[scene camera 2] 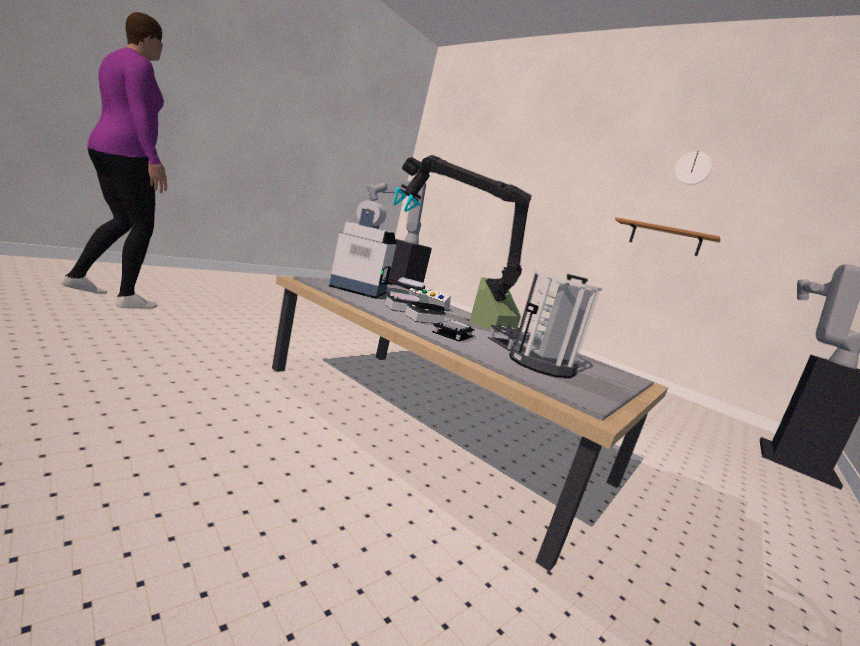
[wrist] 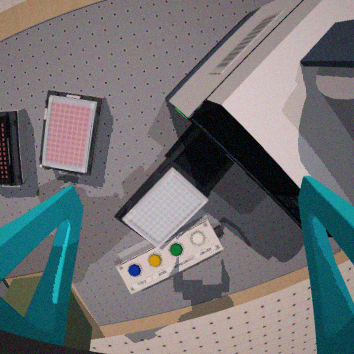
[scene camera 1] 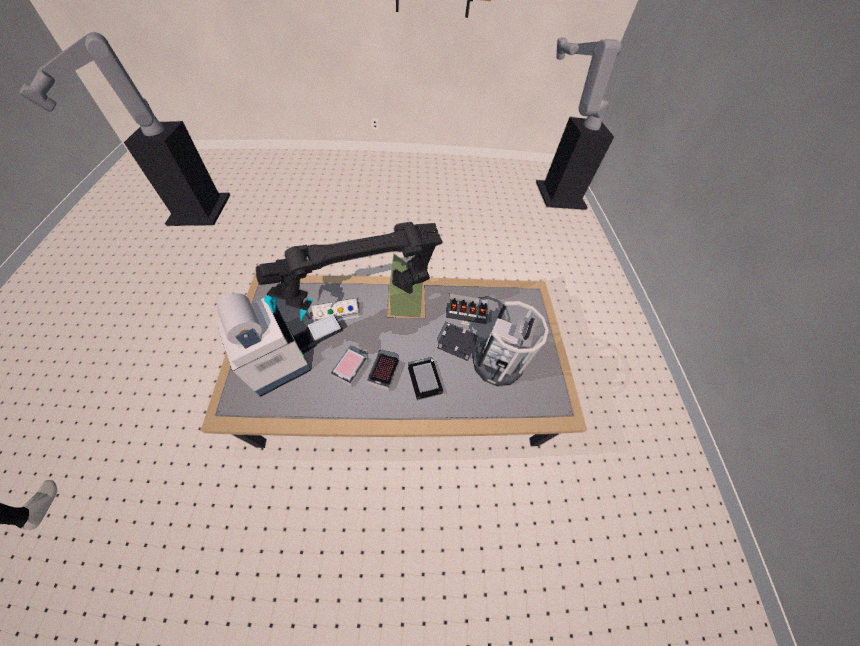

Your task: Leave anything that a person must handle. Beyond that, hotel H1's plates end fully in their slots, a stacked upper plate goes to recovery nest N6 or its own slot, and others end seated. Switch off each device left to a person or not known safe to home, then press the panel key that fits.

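Seen in the pictures: gripper, fingertip midpoint: (scene camera 2: pixel 399 208) (wrist: pixel 185 192) (scene camera 1: pixel 288 315); arm's base at its link origin: (scene camera 2: pixel 494 290) (scene camera 1: pixel 401 282).
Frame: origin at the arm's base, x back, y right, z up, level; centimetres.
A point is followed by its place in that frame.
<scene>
My gripper (scene camera 1: pixel 287 308) {x -39.1, y 38.8, z 27.6 cm} (scene camera 2: pixel 404 205) {x -39.1, y 38.8, z 27.6 cm} (wrist: pixel 185 192) {x -39.1, y 38.8, z 27.6 cm} is open and empty, high above the key panel (scene camera 1: pixel 335 308) {x -8.4, y 32.9, z -10.7 cm} (scene camera 2: pixel 431 299) {x -10.4, y 29.4, z -13.6 cm} (wrist: pixel 165 255) {x -9.3, y 32.9, z -11.2 cm} with its white, green, yellow and blue keys. A pale plate (scene camera 1: pixel 324 327) {x -22.5, y 35.4, z -6.0 cm} (wrist: pixel 165 206) {x -22.6, y 36.3, z -6.0 cm} sits on the extended tray of the white device (scene camera 1: pixel 267 368) {x -46.6, y 53.8, z 1.0 cm} (scene camera 2: pixel 360 260) {x -44.9, y 51.4, z -1.0 cm} (wrist: pixel 270 100) {x -39.5, y 48.4, z 15.5 cm}, whose small front light is green. A pink plate (scene camera 1: pixel 349 364) {x -38.9, y 23.1, z -11.0 cm} (wrist: pixel 70 134) {x -38.4, y 24.1, z -10.7 cm} and a dark plate with red wells (scene camera 1: pixel 383 369) {x -41.7, y 7.8, z -10.4 cm} (wrist: pixel 4 150) {x -40.0, y 10.6, z -10.7 cm} lie on nests. The round hotel (scene camera 1: pixel 510 347) {x -45.1, y -41.7, z 15.9 cm} (scene camera 2: pixel 566 319) {x -44.0, y -54.0, z 2.9 cm} stands far right; its slots are too small to read.
A dark nest (scene camera 1: pixel 456 340) {x -26.1, y -26.4, z -11.5 cm} and a box of four lit orange switches (scene camera 1: pixel 467 309) {x -7.2, y -32.9, z -12.3 cm} are left of the hotel. A black-framed pad (scene camera 1: pixel 412 378) (scene camera 2: pixel 453 329) lies near the front. The arm's green base (scene camera 1: pixel 405 305) {x -7.3, y -1.9, z -9.2 cm} (scene camera 2: pixel 490 309) {x -7.5, y -4.6, z -8.6 cm} is at the back edge. A person (scene camera 2: pixel 128 104) stands beyond the table.
</scene>
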